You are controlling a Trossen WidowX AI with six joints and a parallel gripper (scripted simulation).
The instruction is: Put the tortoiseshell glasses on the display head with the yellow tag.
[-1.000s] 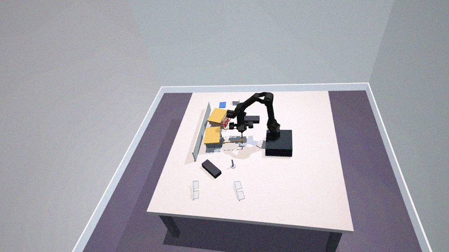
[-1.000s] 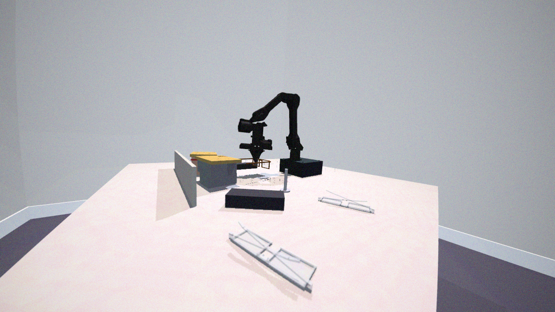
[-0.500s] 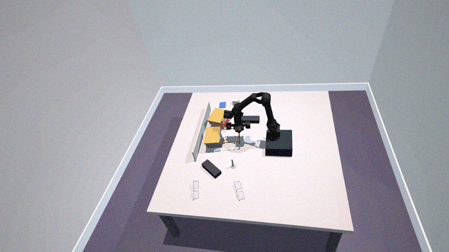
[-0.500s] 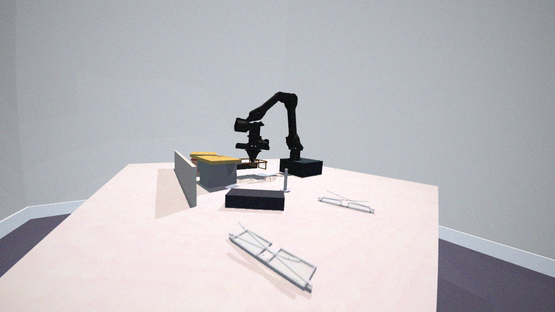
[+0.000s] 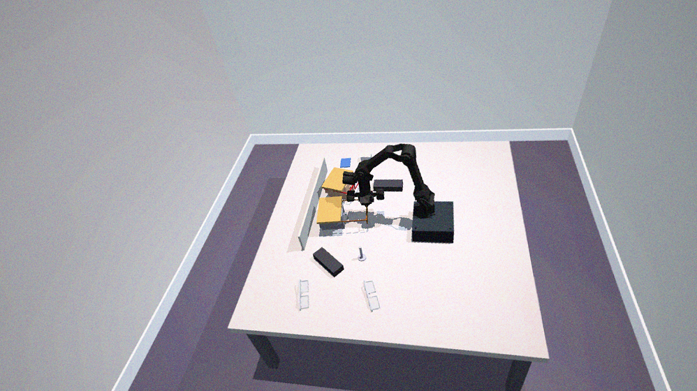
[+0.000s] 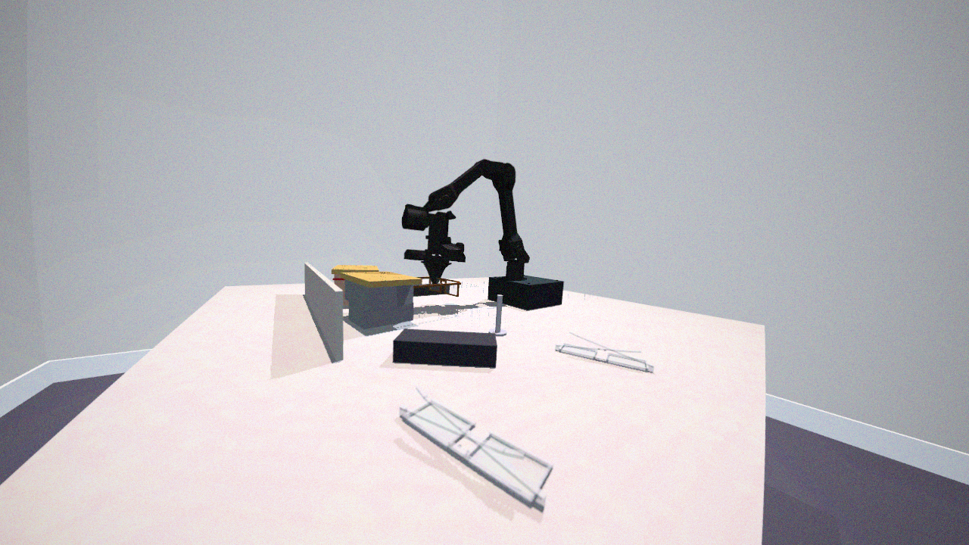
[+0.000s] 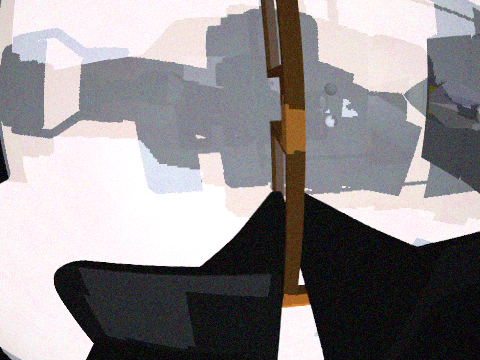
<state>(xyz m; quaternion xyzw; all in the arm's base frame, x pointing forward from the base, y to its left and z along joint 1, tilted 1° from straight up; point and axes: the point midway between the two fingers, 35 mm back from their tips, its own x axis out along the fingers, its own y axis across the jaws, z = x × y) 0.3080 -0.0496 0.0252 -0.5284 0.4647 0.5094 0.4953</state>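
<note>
My gripper tip is 160 mm short of the grey display head, 50 mm to the right of it and 10 mm above it. Also, from my gripper tip: blue tag: 430 mm to the right, 170 mm ahead, 70 mm below; then grey wall panel: 300 mm ahead, 70 mm to the right, 10 mm below; then thin post: 270 mm to the left, 40 mm below, 10 mm ahead.
</note>
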